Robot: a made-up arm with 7 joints.
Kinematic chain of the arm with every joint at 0, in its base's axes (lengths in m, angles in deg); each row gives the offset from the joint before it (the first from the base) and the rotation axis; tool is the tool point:
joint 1: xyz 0 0 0 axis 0 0.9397 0.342
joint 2: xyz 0 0 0 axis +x
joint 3: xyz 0 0 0 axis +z
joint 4: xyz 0.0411 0 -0.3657 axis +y
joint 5: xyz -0.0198 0 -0.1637 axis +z
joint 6: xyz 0 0 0 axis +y
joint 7: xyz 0 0 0 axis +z
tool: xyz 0 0 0
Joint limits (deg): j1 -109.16..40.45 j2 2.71..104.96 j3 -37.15..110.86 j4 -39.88..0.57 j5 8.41..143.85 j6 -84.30..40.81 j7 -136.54..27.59
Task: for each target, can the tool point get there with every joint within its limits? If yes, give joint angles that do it. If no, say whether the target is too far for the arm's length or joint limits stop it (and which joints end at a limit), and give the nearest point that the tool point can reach.
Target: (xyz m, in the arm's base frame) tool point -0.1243 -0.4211 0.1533
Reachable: no: joint limits stop it (at a limit: joint 1, joint 2, joint 3, joint 4) | nearest point 0.3982 -0.2967 0.1567 | short by 0.537 m
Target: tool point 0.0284 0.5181 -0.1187
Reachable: yes | joints -4.65 72.37 83.40 -7.55 24.42 16.22 -12.82
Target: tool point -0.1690 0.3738 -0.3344
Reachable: yes | joints 21.69 35.69 86.37 -27.92 109.73 14.99 -68.68
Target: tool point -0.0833 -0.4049 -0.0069
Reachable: no: joint limits stop it (at a limit: joint 1, joint 2, joint 3, joint 4) | nearest point 0.3982 -0.2967 0.1567 | short by 0.520 m
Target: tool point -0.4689 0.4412 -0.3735
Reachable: no: too far | nearest point -0.3350 0.3161 -0.2680 | short by 0.211 m
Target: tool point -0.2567 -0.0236 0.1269
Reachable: no: joint limits stop it (at a limit: joint 1, joint 3, joint 4) | nearest point -0.3573 0.2608 -0.2747 | short by 0.502 m
